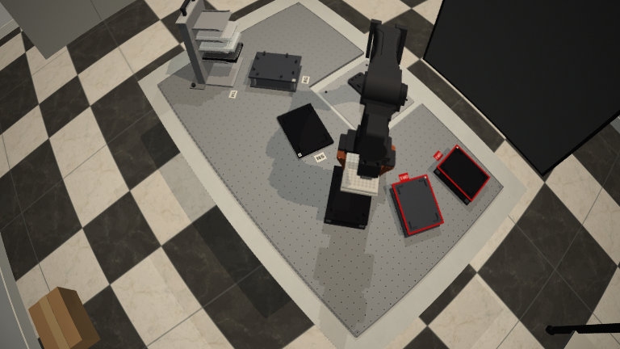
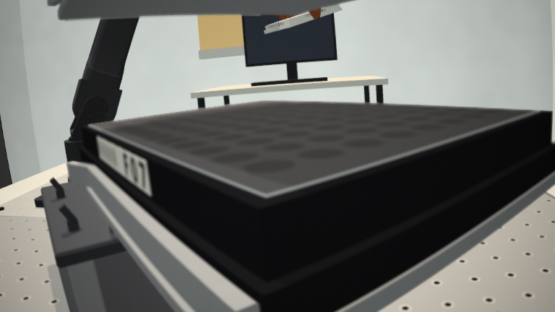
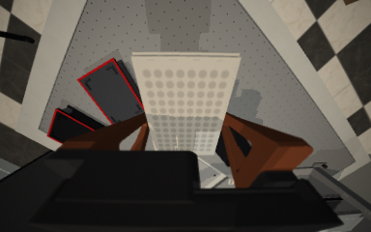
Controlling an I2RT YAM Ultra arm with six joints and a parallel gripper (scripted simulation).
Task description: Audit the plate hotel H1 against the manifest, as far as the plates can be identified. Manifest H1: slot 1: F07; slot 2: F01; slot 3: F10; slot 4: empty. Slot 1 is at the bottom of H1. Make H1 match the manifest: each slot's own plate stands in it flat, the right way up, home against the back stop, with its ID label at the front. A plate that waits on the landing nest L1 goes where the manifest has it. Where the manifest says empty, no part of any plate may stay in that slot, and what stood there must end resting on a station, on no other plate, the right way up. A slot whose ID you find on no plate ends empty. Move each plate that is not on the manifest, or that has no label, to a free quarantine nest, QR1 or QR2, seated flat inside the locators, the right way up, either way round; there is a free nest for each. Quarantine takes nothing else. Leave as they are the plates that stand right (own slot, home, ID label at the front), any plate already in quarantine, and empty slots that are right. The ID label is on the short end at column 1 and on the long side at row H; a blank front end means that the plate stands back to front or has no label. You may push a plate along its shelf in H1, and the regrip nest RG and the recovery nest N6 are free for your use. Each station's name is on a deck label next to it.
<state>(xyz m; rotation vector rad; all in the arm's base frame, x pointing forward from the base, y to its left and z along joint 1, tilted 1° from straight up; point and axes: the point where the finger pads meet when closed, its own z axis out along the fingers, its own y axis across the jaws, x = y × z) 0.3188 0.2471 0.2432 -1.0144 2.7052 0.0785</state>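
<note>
The red-framed quarantine nest lies 20 cm below my hand, 14 cm to the left of it and 14 cm behind it. Also, from my hand: black landing nest L1: 19 cm below, 1 cm to the right; then black nest N6: 27 cm to the right, 23 cm below, 4 cm behind; then white well plate: right at my hand.
</note>
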